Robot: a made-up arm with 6 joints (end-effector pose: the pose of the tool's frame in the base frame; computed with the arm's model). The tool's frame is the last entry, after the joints. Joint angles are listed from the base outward.
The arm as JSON. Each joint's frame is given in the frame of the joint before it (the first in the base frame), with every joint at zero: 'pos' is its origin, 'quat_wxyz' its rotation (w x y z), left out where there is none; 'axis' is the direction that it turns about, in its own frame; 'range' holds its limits. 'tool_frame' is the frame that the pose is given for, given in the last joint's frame.
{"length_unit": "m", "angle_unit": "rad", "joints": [
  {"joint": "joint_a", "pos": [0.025, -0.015, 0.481], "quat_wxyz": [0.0, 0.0, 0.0, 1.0], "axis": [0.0, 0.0, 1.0], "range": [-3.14, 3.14]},
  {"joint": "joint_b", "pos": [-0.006, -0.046, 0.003], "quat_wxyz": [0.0, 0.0, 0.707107, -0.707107], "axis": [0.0, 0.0, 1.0], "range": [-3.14, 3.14]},
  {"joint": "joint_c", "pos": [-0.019, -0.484, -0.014], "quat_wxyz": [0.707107, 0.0, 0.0, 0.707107], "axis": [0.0, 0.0, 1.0], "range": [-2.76, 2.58]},
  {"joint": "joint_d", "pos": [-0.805, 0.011, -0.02], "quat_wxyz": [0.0, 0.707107, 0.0, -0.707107], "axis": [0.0, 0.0, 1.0], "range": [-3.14, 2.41]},
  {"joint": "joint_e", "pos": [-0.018, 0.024, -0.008], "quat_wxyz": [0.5, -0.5, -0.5, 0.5], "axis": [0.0, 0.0, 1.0], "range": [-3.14, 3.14]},
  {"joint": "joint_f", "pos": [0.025, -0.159, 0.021], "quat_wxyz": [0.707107, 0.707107, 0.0, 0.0], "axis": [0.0, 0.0, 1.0], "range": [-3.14, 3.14]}
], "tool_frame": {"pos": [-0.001, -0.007, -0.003], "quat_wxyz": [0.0, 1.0, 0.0, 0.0]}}
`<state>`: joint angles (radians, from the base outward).
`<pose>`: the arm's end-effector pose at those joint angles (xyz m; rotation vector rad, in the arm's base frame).
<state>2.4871 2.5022 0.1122 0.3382 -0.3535 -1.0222</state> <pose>-0.6496 0.4497 -0.6963 0.6247 0.6024 -0.0037</pose>
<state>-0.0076 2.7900 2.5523 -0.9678 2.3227 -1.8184</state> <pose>-0.2764 -0.0803 0.5112 1.2578 -1.4952 -2.0420</pose>
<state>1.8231 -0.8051 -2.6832 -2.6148 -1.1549 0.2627</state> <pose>0.0245 -0.1686 -0.0589 -0.5182 0.7490 1.0630</pose>
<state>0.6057 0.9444 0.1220 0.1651 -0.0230 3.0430</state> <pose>1.0035 0.7417 1.2195 0.6950 -1.9966 0.3200</pose>
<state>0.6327 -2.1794 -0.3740 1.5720 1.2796 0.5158</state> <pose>-0.7315 -0.3300 -0.5109 1.3851 0.2448 1.0457</pose>
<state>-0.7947 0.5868 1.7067 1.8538 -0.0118 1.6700</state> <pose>0.7741 -0.7021 0.3145 -0.1940 -0.8721 -1.1075</pose>
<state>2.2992 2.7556 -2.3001 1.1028 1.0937 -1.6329</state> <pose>-0.5160 0.3169 0.7952 1.0038 1.6279 0.9270</pose>
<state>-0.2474 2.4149 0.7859 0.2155 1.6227 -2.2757</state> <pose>0.1860 0.0408 -0.6233 -0.3672 1.7456 -0.9940</pose>
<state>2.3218 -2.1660 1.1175 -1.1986 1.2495 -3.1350</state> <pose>0.8416 -0.6859 0.6912 1.6008 -1.2961 -0.3156</pose>
